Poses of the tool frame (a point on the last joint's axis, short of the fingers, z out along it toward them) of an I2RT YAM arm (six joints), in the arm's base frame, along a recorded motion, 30 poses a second.
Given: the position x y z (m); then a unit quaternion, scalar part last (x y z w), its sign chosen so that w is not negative.
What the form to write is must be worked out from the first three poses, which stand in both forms.
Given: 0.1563, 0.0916, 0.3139, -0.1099, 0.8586, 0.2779, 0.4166
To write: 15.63, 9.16, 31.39, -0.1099, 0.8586, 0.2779, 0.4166
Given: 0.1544, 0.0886, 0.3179, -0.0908, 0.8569, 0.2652, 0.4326
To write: 15.44, 8.86, 31.79, -0.0908, 0.8569, 0.2652, 0.4326
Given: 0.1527, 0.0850, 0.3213, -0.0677, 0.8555, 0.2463, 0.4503
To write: 15.27, 8.50, 32.13, -0.0677, 0.8555, 0.2463, 0.4503
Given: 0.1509, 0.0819, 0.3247, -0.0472, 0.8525, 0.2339, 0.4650
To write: 15.09, 8.19, 32.47, -0.0472, 0.8525, 0.2339, 0.4650
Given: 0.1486, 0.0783, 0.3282, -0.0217, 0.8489, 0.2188, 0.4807
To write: 14.86, 7.83, 32.82, -0.0217, 0.8489, 0.2188, 0.4807
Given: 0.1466, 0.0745, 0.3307, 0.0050, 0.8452, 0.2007, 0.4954
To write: 14.66, 7.45, 33.07, 0.0050, 0.8452, 0.2007, 0.4954
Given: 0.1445, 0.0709, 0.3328, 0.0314, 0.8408, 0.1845, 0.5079
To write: 14.45, 7.09, 33.28, 0.0314, 0.8408, 0.1845, 0.5079
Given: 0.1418, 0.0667, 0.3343, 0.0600, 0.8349, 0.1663, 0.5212
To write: 14.18, 6.67, 33.43, 0.0600, 0.8349, 0.1663, 0.5212
